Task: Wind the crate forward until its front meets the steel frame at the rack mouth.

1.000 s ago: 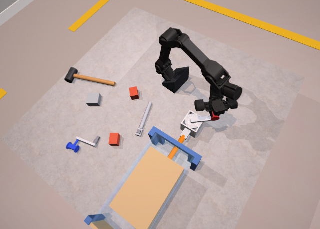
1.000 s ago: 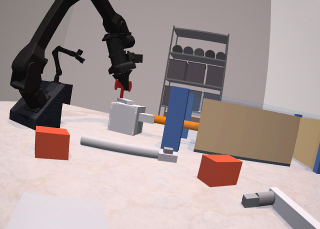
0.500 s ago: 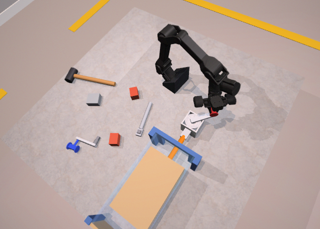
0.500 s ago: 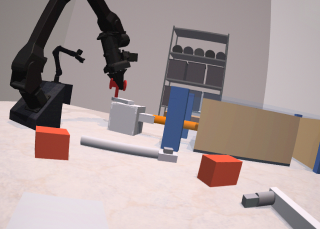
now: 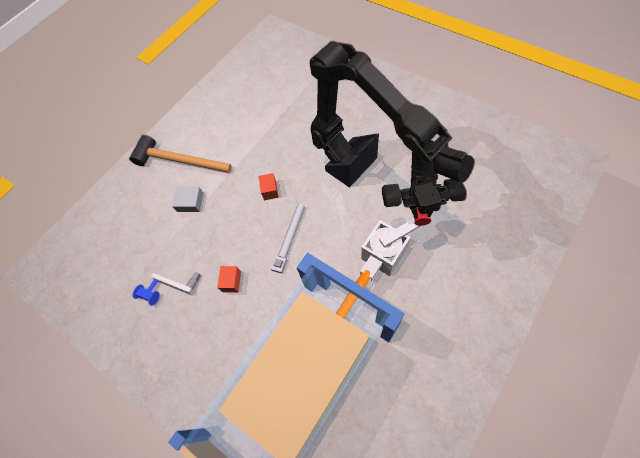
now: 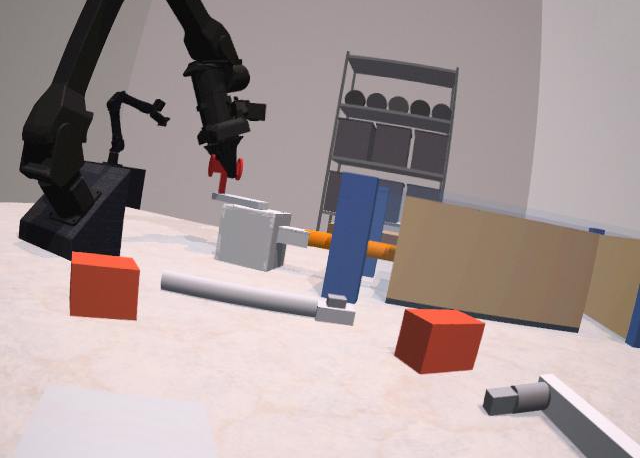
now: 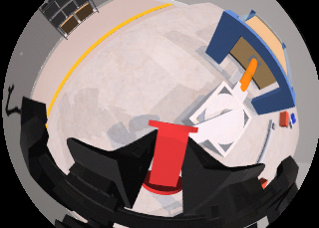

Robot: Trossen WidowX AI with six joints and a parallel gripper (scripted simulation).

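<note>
Now: gripper tip 240 mm short of the frame, 30 mm to the left of it and 30 mm above it. From my gripper tip the other things lie so: red knob 10 mm to the right, 10 mm behind; then grey winch 100 mm below, 70 mm ahead, 50 mm to the right; then crank handle 30 mm below, 20 mm to the right, 20 mm ahead.
</note>
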